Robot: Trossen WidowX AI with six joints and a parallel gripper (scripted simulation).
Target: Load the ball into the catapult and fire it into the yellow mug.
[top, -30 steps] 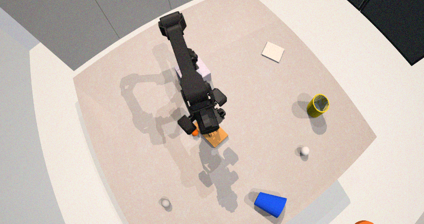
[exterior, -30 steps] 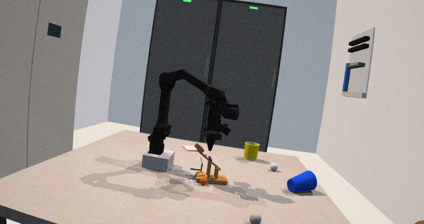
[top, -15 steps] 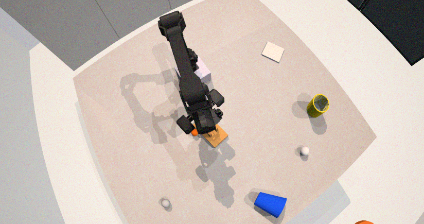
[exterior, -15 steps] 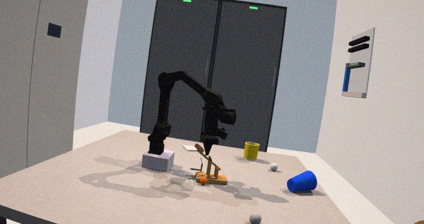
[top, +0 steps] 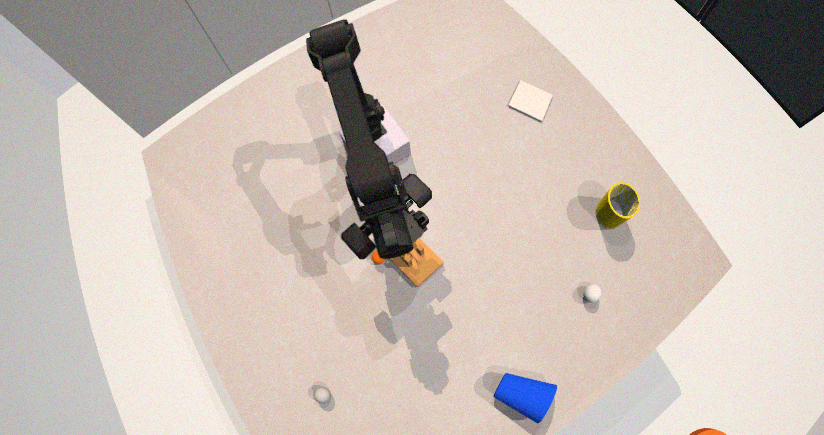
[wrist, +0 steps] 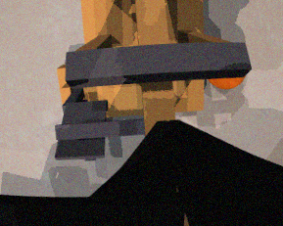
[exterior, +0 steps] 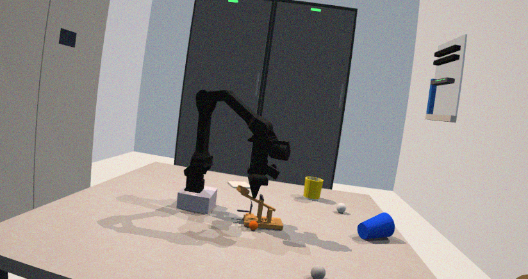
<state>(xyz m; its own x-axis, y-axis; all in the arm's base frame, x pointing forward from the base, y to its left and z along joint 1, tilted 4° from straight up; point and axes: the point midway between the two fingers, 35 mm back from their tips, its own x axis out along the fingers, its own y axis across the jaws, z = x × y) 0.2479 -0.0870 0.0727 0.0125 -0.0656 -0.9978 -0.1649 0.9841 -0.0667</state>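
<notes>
My gripper tip is 1 cm short of the orange ball, 5 cm to the left of it and 8 cm above it. The rest, counted from my gripper tip: wooden catapult 1 cm ahead, 2 cm to the left, 3 cm below; then flat white tile 12 cm behind, 52 cm to the left, 9 cm below; then white ball 38 cm ahead, 30 cm to the left, 8 cm below.
</notes>
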